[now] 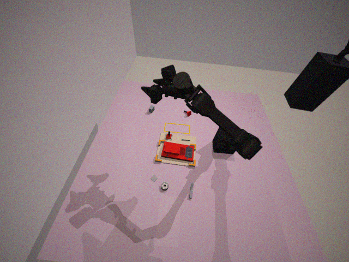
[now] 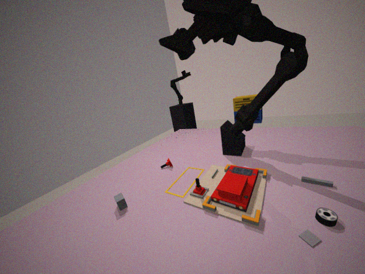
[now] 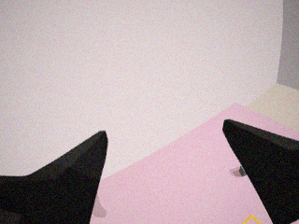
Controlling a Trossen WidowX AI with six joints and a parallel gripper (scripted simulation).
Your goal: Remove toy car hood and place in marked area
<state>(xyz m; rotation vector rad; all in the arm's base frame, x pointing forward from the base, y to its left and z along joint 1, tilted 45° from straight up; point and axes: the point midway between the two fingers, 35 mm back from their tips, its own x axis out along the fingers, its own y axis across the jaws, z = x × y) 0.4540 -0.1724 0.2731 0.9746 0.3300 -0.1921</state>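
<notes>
Right now my gripper tip is 140 mm past the hood, 40 mm to the right of it and 420 mm above it. The rest, counted from my gripper tip: grey bar (290 mm behind, 260 mm to the left, 460 mm below); then black wheel (140 mm behind, 270 mm to the left, 450 mm below).
</notes>
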